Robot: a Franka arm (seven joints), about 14 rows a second.
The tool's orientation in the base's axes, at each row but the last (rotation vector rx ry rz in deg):
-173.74, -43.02, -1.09
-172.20, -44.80, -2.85
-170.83, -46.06, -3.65
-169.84, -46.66, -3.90
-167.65, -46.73, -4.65
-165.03, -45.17, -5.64
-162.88, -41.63, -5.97
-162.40, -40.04, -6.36
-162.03, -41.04, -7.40
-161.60, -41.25, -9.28
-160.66, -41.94, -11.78
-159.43, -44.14, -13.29
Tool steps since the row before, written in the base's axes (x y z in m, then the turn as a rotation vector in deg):
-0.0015, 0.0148, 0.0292, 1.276, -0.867, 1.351
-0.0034, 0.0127, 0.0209, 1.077, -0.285, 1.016
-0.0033, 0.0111, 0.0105, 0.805, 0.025, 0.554
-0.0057, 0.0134, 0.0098, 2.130, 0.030, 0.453
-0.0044, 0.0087, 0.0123, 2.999, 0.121, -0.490
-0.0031, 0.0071, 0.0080, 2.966, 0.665, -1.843
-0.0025, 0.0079, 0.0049, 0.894, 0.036, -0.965
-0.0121, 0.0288, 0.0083, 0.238, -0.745, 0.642
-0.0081, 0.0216, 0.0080, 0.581, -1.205, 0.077
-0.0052, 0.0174, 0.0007, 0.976, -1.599, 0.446
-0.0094, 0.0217, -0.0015, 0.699, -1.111, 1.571
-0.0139, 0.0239, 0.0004, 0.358, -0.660, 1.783
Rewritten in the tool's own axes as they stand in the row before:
0.0060, -0.0142, -0.0289, 0.746, 1.343, -1.358
0.0040, -0.0133, -0.0204, 0.842, 0.747, -1.003
0.0033, -0.0117, -0.0099, 0.738, 0.361, -0.530
0.0025, -0.0149, -0.0089, 1.872, 1.040, -0.396
0.0017, -0.0107, -0.0113, 2.587, 1.493, 0.572
0.0017, -0.0087, -0.0068, 2.691, 1.190, 1.994
0.0021, -0.0089, -0.0031, 0.686, 0.573, 0.966
0.0033, -0.0321, -0.0017, -0.045, 0.629, -0.791
0.0039, -0.0239, -0.0030, -0.033, 1.296, -0.339
0.0036, -0.0175, 0.0033, 0.190, 1.754, -0.773
0.0016, -0.0228, 0.0064, 0.394, 0.988, -1.749
-0.0001, -0.0272, 0.0050, 0.369, 0.395, -1.858

